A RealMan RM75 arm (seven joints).
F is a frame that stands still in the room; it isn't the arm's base.
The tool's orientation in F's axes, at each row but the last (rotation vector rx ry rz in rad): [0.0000, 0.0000, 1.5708]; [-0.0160, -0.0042, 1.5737]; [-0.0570, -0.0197, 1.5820]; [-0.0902, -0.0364, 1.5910]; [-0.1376, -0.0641, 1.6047]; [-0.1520, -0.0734, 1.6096]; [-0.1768, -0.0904, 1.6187]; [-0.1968, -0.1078, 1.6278]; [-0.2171, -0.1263, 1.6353]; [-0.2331, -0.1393, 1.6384]
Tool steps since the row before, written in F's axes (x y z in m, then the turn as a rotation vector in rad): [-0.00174, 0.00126, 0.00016, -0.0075, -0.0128, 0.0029]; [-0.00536, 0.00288, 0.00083, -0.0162, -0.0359, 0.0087]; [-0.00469, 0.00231, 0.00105, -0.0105, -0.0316, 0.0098]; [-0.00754, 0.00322, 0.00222, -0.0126, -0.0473, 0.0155]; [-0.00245, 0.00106, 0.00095, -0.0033, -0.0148, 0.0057]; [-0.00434, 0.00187, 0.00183, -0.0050, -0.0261, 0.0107]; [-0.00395, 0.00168, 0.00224, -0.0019, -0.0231, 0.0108]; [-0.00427, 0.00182, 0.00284, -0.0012, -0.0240, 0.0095]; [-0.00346, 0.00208, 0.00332, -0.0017, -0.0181, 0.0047]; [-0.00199, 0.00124, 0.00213, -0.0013, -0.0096, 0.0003]
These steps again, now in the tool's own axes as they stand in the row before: [0.00126, 0.00174, 0.00016, -0.0128, 0.0075, 0.0029]; [0.00289, 0.00534, 0.00092, -0.0359, 0.0162, 0.0086]; [0.00234, 0.00460, 0.00133, -0.0317, 0.0104, 0.0096]; [0.00329, 0.00726, 0.00293, -0.0476, 0.0124, 0.0149]; [0.00109, 0.00227, 0.00130, -0.0149, 0.0031, 0.0054]; [0.00194, 0.00395, 0.00252, -0.0264, 0.0046, 0.0101]; [0.00173, 0.00342, 0.00296, -0.0236, 0.0014, 0.0098]; [0.00188, 0.00352, 0.00370, -0.0244, 0.0010, 0.0083]; [0.00208, 0.00250, 0.00409, -0.0182, 0.0021, 0.0041]; [0.00123, 0.00134, 0.00260, -0.0095, 0.0020, 0.0001]
